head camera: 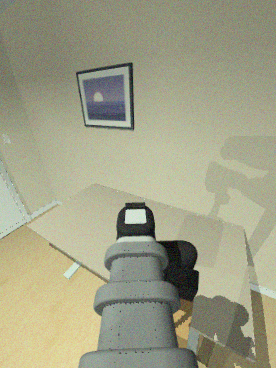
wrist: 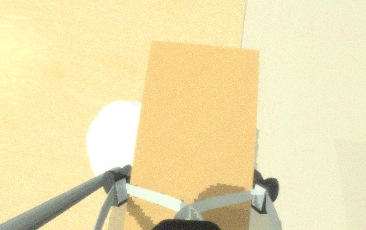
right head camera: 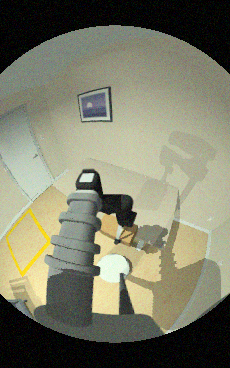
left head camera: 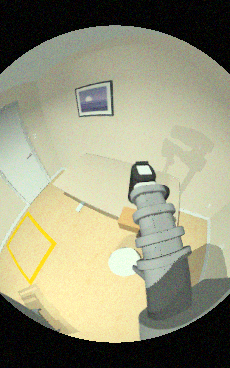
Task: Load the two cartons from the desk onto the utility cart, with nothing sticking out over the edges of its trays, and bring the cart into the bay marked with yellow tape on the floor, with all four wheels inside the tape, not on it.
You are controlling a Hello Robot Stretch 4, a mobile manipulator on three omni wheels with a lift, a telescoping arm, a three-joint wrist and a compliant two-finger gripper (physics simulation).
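An orange-brown carton is between the fingers of my gripper, one fingertip against each long side. In the right head camera view my gripper shows under the dark wrist. The carton is held by the desk's front edge, partly over floor and partly over the desk in the wrist view. The second carton does not show. Yellow tape marks the bay on the floor at the left. A grey piece at the lower left edge may be the utility cart.
A white round object stands on the floor on the near side of the desk. My telescoping arm hides part of the desk. A door is at the far left.
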